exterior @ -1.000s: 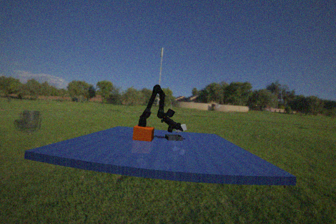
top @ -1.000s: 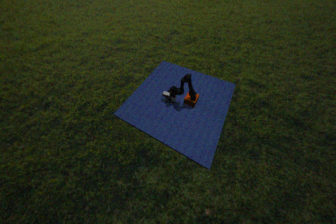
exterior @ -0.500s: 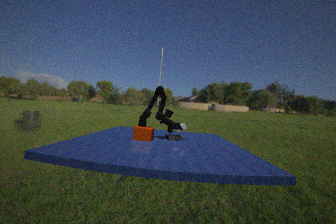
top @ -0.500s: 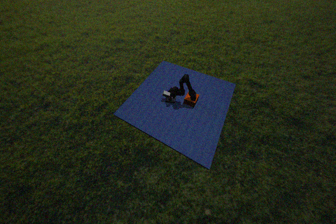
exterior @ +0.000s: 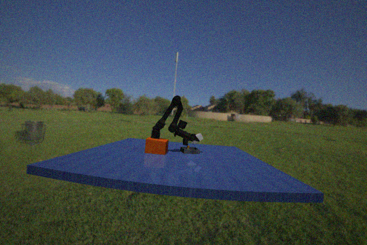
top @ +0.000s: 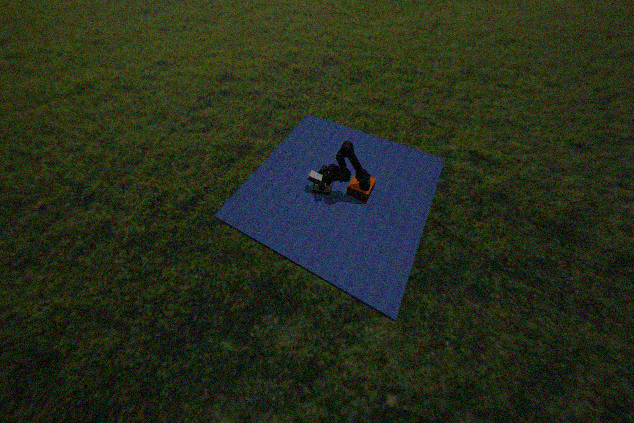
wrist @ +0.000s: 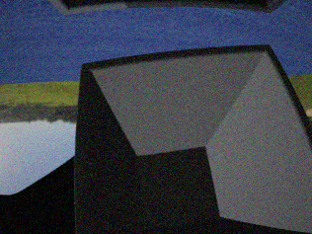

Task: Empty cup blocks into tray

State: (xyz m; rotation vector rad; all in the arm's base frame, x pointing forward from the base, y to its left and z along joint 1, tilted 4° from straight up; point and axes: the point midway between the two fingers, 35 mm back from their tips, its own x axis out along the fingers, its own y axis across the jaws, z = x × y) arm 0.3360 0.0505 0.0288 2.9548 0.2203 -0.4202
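My gripper tip is 30 mm below the square cup. Round my gripper tip: tan block 90 mm behind, 10 mm to the right, 70 mm below; purple block 80 mm behind, 90 mm below.
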